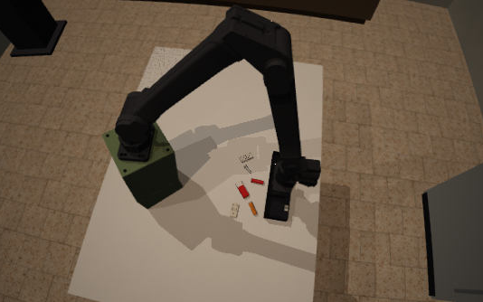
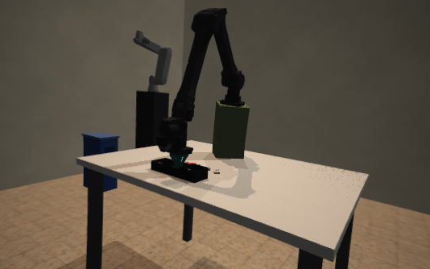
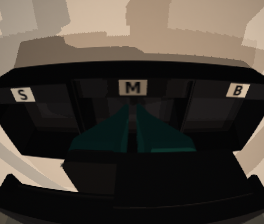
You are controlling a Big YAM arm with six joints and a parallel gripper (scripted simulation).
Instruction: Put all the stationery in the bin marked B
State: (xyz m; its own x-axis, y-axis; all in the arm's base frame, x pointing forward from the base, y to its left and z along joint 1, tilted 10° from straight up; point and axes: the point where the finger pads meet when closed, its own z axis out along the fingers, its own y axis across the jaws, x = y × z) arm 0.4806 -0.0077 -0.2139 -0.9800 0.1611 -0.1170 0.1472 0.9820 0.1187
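My gripper is now right at the row of bins. Round my hand: red block: 14 cm behind, 2 cm below, 1 cm to the right; then metal clip: 12 cm behind, 7 cm to the left, 2 cm below; then orange stick: 10 cm behind, 9 cm to the right, 2 cm below.
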